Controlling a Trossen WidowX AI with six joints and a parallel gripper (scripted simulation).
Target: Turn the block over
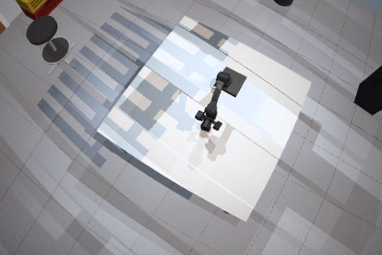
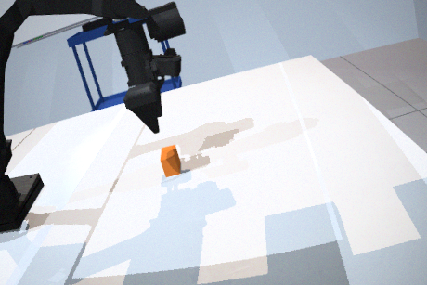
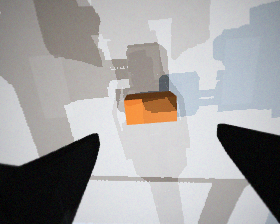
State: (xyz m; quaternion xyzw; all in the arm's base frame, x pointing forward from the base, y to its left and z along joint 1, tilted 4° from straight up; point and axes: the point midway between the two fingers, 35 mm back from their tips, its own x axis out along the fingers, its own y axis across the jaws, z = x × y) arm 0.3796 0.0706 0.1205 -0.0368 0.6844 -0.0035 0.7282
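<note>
Now: gripper tip 10 mm past the orange block and 80 mm above it.
</note>
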